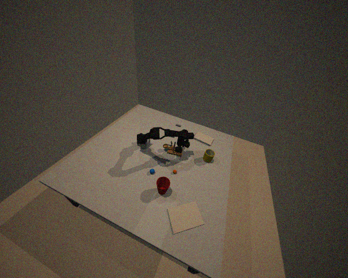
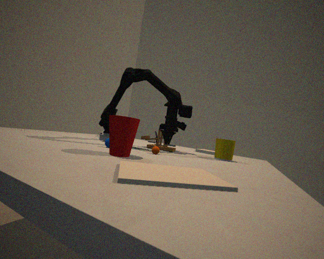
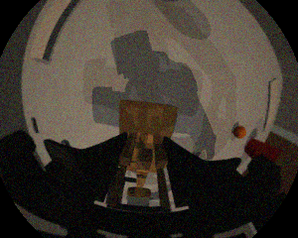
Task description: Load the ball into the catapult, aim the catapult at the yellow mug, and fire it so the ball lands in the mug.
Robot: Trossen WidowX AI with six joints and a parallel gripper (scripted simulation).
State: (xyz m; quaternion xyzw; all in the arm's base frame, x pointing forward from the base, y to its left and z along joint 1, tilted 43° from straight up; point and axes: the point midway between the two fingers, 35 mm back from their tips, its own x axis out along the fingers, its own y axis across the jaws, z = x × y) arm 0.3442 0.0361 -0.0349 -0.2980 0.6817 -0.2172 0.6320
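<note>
Right now the orange ball is 4 cm ahead of my gripper tip, 23 cm to the right of it and 2 cm below it. From my gripper tip the other things lie so: wooden catapult 7 cm behind, 1 cm to the left, 2 cm above; then yellow mug 28 cm ahead, 4 cm to the left; then blue ball 13 cm behind, 30 cm to the right, 1 cm below.
</note>
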